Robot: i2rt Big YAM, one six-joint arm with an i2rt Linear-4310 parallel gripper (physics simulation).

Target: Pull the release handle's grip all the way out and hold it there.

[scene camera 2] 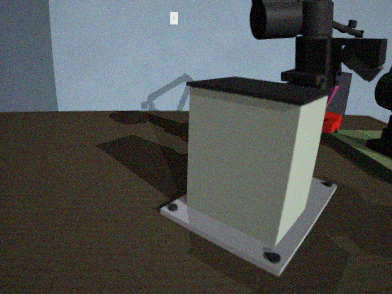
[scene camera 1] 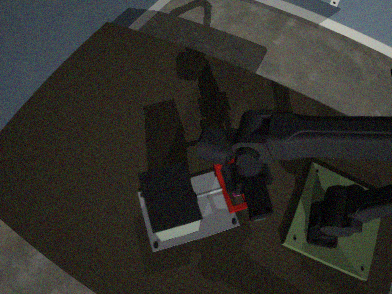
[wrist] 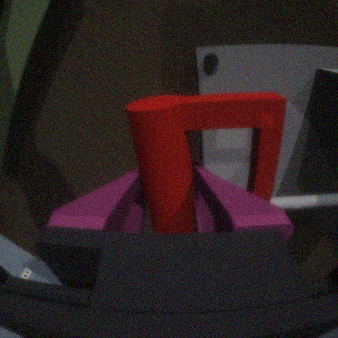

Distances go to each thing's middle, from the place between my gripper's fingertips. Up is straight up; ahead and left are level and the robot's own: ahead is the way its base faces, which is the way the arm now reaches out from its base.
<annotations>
I see my gripper 5 cm short of the red release handle (wrist: pixel 159 125), 2 cm below it and 1 cm to the right of it. Also, from my hand: grey base plate (scene camera 2: pixel 272 259) 13 cm ahead, 8 cm below, 7 cm to the left.
</annotations>
